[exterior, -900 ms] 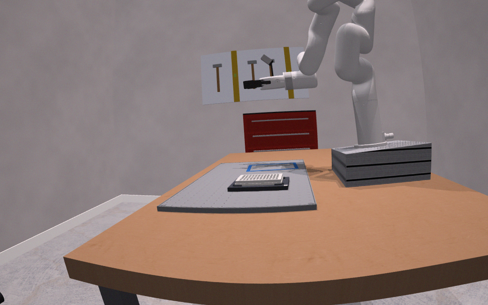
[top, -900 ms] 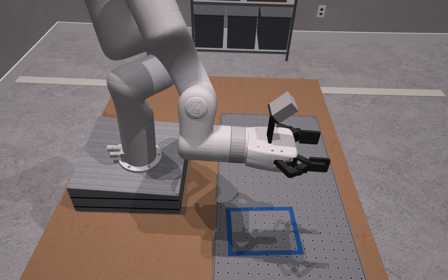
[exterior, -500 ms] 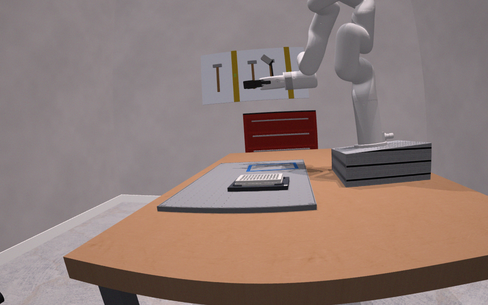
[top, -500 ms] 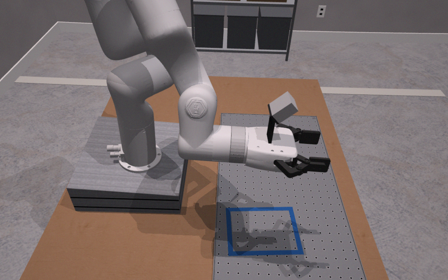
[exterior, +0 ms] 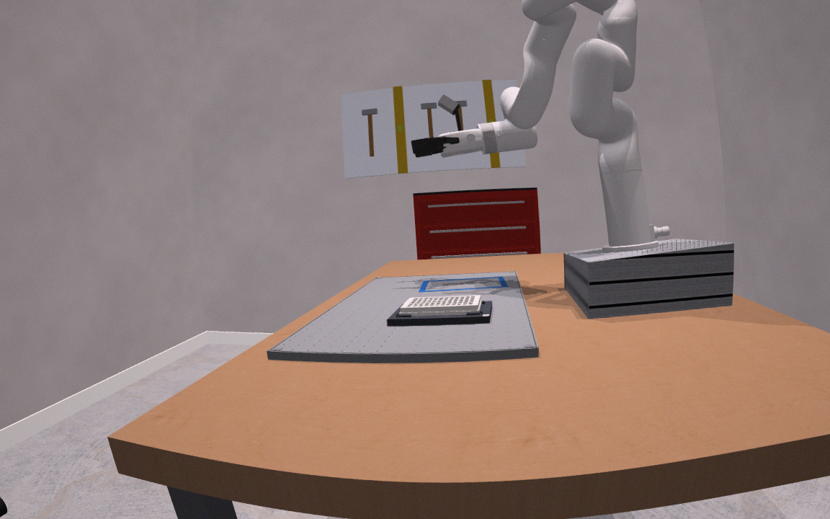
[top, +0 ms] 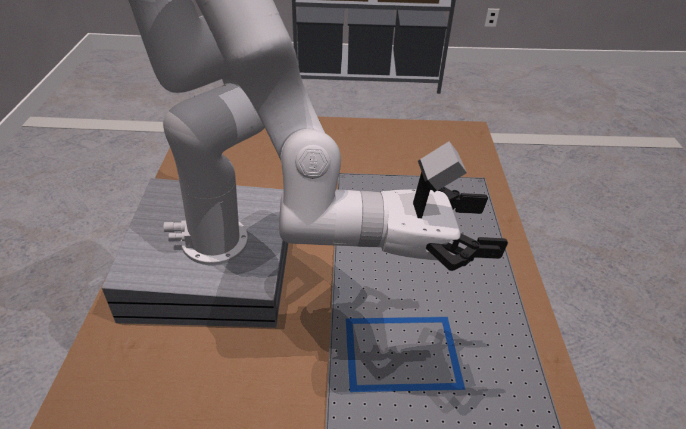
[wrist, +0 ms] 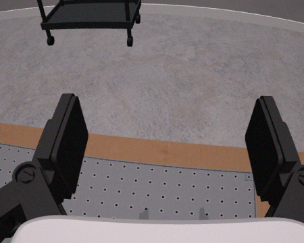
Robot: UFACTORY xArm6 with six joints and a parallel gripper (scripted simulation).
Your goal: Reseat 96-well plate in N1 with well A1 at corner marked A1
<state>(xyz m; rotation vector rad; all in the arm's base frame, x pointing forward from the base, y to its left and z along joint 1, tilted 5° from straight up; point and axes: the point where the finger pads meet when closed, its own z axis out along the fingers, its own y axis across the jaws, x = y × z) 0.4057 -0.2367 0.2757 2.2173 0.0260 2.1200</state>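
The white 96-well plate is 34 cm to the left of my hand, 30 cm below it and 3 cm behind it. The rest, counted from my hand: black plate nest N1 (34 cm to the left, 31 cm below, 3 cm behind); then small A1 label (41 cm to the left, 31 cm below, 9 cm behind).
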